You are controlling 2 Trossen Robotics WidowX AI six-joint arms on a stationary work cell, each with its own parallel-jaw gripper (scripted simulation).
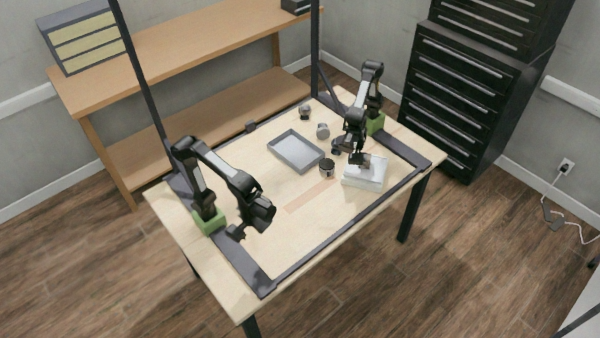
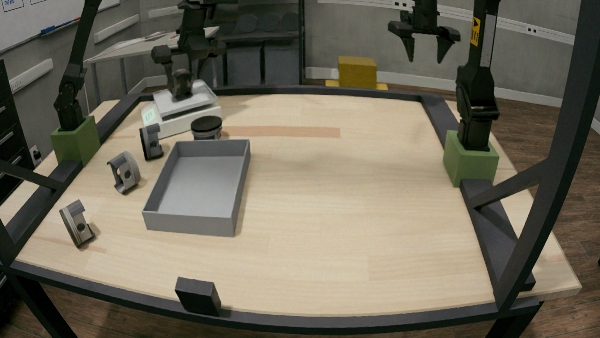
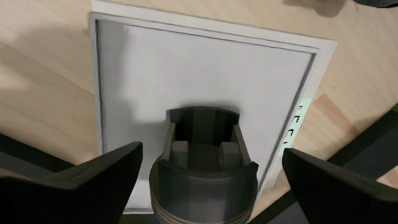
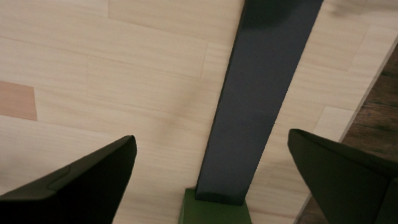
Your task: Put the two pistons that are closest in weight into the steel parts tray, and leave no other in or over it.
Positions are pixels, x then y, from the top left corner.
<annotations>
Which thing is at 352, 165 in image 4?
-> My right gripper.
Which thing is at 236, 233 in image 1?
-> My right gripper.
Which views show the steel parts tray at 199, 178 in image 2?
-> Image 1 and image 2 only.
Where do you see a white scale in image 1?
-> At 362, 184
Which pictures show my right gripper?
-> Image 1, image 2 and image 4 only.
</annotations>
